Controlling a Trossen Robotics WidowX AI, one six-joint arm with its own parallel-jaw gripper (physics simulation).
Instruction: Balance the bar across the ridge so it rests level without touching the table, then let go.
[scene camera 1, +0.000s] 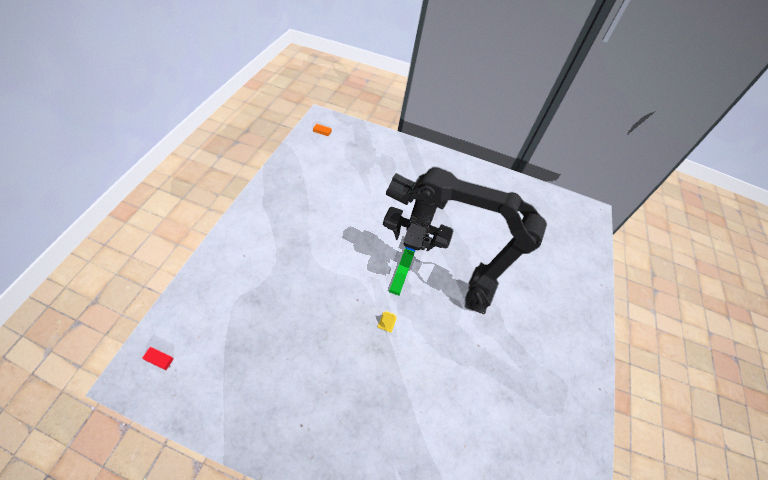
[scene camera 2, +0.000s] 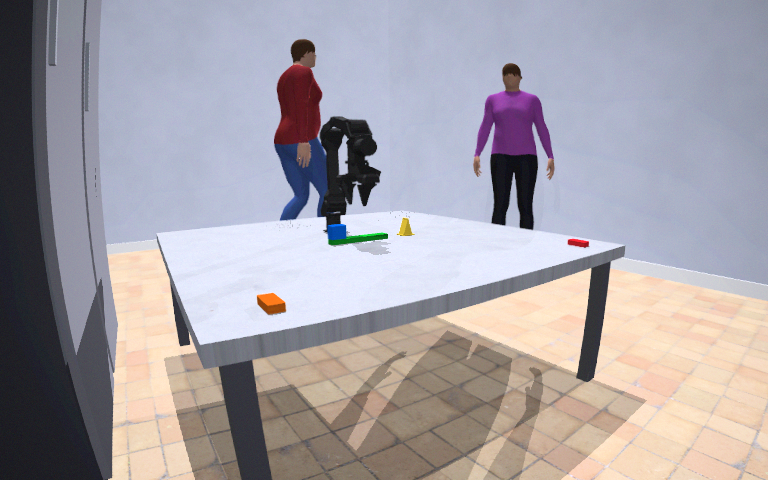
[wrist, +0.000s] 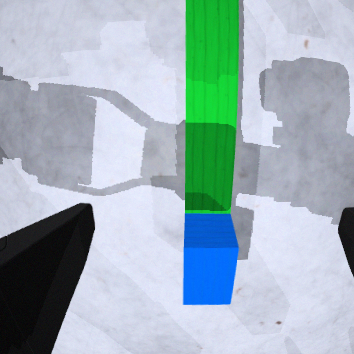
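The green bar lies flat on the table, with a blue block on one end. In the scene camera 1 view the arm hides most of the block. The yellow ridge stands upright on the table, apart from the bar's other end, with nothing on it. It does not show in the wrist view. My gripper is wide open and empty, pointing down above the table near the bar's blue-block end. The bar passes between the fingers in the wrist view, untouched.
A red block and an orange block lie near separate corners of the table. A tall grey cabinet stands beside the table. Two people stand beyond it in the scene camera 2 view.
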